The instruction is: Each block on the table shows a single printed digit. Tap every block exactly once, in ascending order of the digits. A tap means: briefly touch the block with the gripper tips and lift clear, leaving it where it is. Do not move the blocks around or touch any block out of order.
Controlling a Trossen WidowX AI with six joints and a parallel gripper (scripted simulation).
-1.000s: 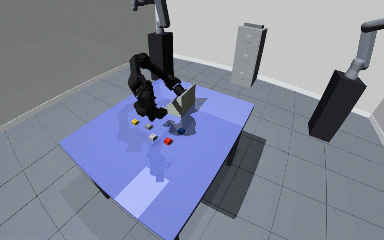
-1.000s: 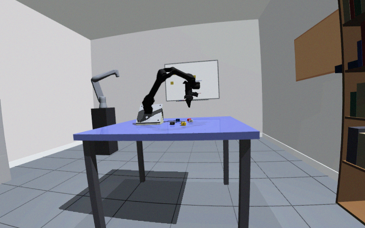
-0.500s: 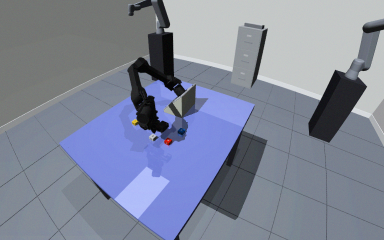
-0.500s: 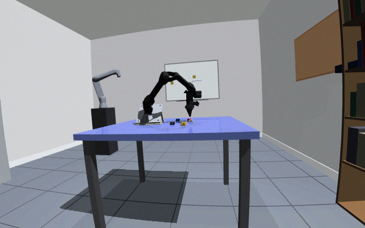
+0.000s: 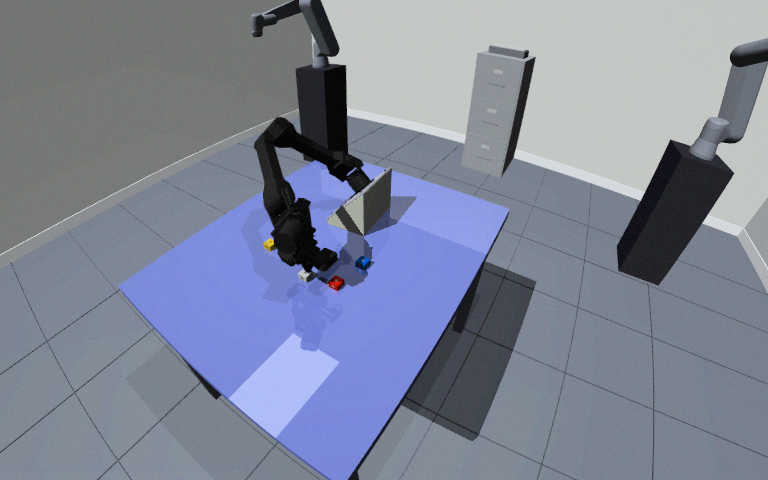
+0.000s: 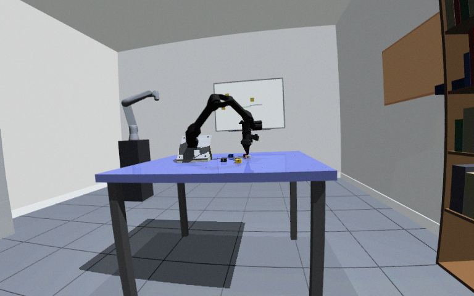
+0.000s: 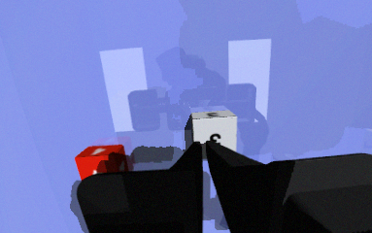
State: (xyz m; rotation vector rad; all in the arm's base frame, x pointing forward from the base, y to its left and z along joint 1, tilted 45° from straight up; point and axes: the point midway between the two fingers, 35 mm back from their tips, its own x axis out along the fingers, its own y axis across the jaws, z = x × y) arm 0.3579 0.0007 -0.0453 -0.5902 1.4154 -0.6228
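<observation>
Now: the white block 3 1 cm to the right of my gripper tip and 1 cm below it. The rest, counted from my gripper tip: grey block 2 (9 cm to the right, 6 cm behind, 1 cm below); then red block 4 (8 cm to the left, 2 cm behind, 1 cm below); then blue block 0 (13 cm behind, 10 cm to the left, 1 cm below).
</observation>
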